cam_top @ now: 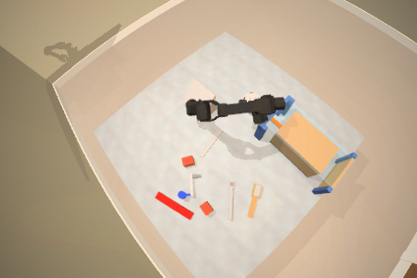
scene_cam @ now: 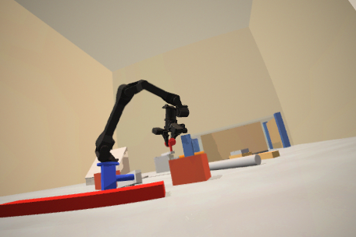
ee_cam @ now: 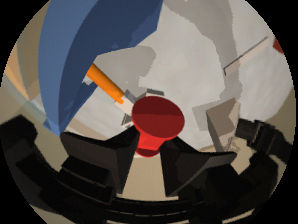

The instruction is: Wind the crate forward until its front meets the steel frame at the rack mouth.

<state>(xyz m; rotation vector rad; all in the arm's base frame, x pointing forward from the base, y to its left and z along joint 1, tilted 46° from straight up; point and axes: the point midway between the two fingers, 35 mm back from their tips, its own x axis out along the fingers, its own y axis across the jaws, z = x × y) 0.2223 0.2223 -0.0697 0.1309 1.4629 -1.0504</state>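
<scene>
The winch handle is 2 cm behind my gripper tip, 1 cm to the left of it and 3 cm below it. From my gripper tip the other things lie so: grey winch: 8 cm behind, 4 cm to the left, 10 cm below; red knob: 1 cm ahead, 1 cm to the right; blue frame post: 9 cm ahead, 7 cm to the left, 3 cm below.
</scene>
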